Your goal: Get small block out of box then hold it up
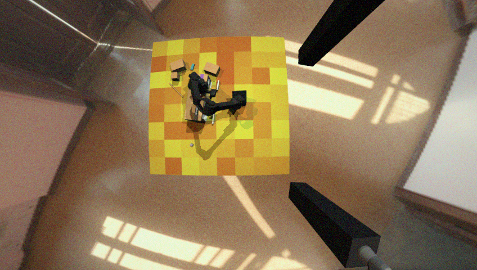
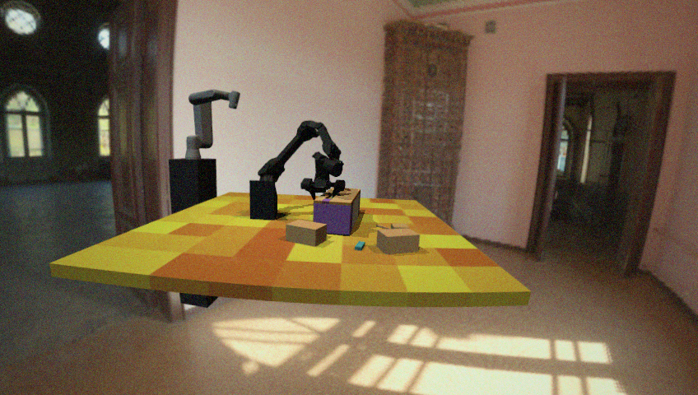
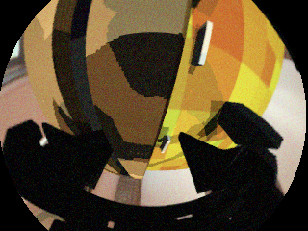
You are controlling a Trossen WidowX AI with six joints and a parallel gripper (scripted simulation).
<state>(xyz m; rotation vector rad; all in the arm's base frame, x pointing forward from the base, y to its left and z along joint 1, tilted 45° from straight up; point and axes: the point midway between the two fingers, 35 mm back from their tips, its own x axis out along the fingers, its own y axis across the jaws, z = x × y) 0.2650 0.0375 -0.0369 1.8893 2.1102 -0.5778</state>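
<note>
Now: the box 30 mm below my gripper tip and 30 mm ahead of it. The rest, counted from my gripper tip: thin stick: 310 mm ahead, 90 mm to the right, 90 mm below; then grey piece: 400 mm to the left, 110 mm ahead, 80 mm below.
</note>
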